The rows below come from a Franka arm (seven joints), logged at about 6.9 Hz.
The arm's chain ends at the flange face. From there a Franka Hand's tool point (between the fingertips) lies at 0.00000 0.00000 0.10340 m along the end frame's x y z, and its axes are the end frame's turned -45 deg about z.
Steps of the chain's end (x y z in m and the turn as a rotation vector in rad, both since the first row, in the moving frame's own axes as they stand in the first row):
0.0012 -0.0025 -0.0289 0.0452 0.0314 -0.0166
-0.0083 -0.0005 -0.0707 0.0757 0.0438 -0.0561
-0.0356 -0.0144 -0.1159 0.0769 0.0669 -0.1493
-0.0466 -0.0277 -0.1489 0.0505 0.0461 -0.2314
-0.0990 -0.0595 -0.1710 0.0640 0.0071 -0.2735
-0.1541 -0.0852 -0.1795 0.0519 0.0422 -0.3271
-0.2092 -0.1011 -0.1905 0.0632 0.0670 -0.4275
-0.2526 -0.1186 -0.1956 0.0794 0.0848 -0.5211
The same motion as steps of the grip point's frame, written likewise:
0.0082 -0.0020 -0.0291 0.0098 0.0542 -0.0166
0.0031 -0.0088 -0.0711 0.0226 0.0845 -0.0561
-0.0046 -0.0369 -0.1164 0.0071 0.1017 -0.1493
-0.0064 -0.0537 -0.1491 0.0031 0.0683 -0.2314
-0.0234 -0.1169 -0.1712 0.0402 0.0503 -0.2735
-0.0421 -0.1710 -0.1797 0.0069 0.0665 -0.3271
-0.0672 -0.2211 -0.1909 -0.0027 0.0921 -0.4275
-0.0832 -0.2652 -0.1963 -0.0038 0.1161 -0.5211

